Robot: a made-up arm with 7 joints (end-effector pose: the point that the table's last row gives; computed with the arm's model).
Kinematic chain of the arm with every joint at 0, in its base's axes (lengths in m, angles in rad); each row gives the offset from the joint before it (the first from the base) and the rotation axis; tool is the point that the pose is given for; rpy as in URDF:
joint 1: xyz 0 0 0.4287 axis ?
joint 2: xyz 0 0 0 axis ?
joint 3: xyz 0 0 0.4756 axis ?
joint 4: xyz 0.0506 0 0 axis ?
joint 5: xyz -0.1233 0 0.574 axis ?
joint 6: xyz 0 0 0 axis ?
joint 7: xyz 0.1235 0 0 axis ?
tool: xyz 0 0 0 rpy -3.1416 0 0
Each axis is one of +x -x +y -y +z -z.
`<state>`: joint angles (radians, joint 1 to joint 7).
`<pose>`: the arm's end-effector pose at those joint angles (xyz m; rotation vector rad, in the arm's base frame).
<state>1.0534 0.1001 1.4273 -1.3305 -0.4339 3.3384 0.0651</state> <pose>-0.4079 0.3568 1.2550 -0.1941 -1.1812 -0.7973</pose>
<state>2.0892 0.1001 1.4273 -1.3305 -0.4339 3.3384 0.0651</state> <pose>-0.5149 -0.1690 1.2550 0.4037 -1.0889 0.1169</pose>
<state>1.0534 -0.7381 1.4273 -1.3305 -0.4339 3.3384 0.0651</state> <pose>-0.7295 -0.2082 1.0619 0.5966 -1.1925 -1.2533</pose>
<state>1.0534 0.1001 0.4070 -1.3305 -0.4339 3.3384 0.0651</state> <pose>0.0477 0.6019 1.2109 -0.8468 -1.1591 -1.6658</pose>
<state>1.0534 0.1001 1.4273 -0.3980 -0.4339 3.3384 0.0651</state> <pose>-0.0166 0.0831 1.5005 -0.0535 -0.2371 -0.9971</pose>
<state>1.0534 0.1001 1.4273 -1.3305 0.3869 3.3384 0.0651</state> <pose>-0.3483 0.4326 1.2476 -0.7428 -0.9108 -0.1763</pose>
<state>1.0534 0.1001 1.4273 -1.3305 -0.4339 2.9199 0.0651</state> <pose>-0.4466 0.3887 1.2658 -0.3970 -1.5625 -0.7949</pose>
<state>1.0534 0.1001 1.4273 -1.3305 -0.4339 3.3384 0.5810</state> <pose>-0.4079 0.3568 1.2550 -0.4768 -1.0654 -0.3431</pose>
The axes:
joint 1: +z
joint 2: +y
joint 3: +z
joint 4: -y
joint 5: +z
joint 6: -y
joint 7: -z

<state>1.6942 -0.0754 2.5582 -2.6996 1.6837 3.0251 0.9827</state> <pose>-0.2875 -0.3040 0.3992 2.0057 2.1022 -0.5129</pose>
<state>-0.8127 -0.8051 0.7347 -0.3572 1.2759 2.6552 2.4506</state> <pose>-0.4728 0.5097 1.3241 -0.9528 0.2367 0.2746</pose>
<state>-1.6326 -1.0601 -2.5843 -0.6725 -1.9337 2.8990 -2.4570</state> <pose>-0.2255 1.0084 0.6992 -1.5945 0.6256 0.6099</pose>
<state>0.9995 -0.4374 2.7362 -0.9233 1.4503 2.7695 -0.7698</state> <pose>-0.6466 -0.4751 1.1362 0.4521 -1.5029 1.1855</pose>
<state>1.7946 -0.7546 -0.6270 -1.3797 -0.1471 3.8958 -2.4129</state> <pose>0.3230 -0.1696 1.2724 0.3529 0.1024 1.9069</pose>
